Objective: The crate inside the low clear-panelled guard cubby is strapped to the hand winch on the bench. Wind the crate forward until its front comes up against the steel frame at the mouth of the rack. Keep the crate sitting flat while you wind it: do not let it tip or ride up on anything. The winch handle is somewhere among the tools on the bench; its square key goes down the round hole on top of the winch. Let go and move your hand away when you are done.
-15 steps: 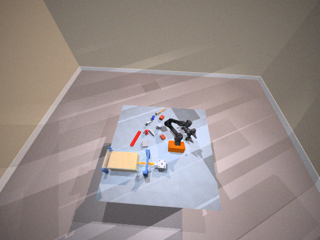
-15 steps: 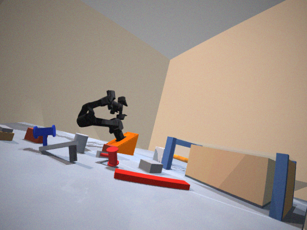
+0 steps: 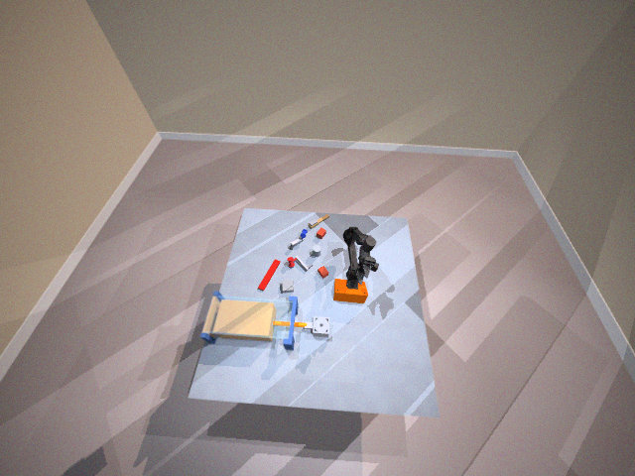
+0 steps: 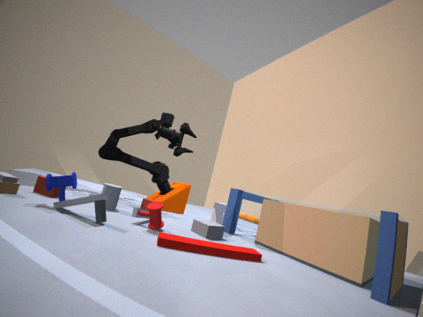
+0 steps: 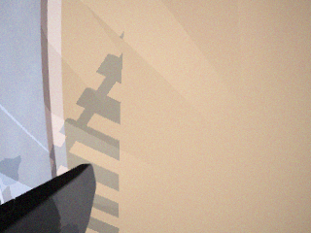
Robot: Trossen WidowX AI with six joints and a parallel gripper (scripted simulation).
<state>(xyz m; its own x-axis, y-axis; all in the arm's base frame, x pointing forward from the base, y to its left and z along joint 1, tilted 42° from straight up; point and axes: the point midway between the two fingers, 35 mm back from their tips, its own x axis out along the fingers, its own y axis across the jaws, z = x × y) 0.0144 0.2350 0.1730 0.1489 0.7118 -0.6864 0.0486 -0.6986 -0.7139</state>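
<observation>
Now: gripper tip 350 mm short of the red-knobbed winch handle, 340 mm above it and 300 mm to the left of it. From my gripper tip the other things lie so: blue frame (370 mm ahead, 260 mm below, 130 mm to the left); grey block (420 mm ahead, 350 mm below, 130 mm to the right); winch (330 mm below, 200 mm ahead, 130 mm to the left).
</observation>
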